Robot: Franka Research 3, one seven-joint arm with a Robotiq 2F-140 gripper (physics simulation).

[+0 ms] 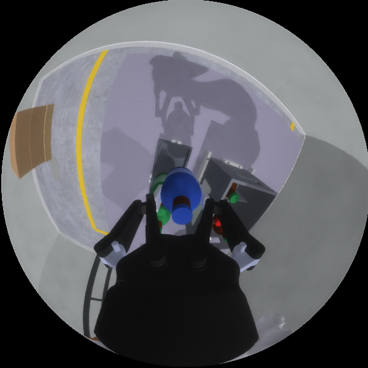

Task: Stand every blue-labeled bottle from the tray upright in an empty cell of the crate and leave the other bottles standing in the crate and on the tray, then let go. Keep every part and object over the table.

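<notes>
My gripper [180, 190] is shut on a blue-labeled bottle [181, 187], whose blue cap points toward the gripper's palm. The held bottle hides part of the tray and crate behind it. The grey tray [169, 156] lies beyond the bottle. A green-capped bottle [163, 214] with a green label shows at the left, partly hidden by the held bottle and the left finger. The grey crate [258, 202] stands to the right. A green-capped bottle [234, 197] stands in one of its cells. A red-capped bottle [218, 223] shows near the right finger, partly covered by it.
A brown cardboard box [34, 140] is at the far left, beyond the yellow line [79, 135]. A dark metal frame [87, 300] shows at the lower left. Shadows of the arm and gripper fall on the table mat [135, 100] beyond the tray and crate.
</notes>
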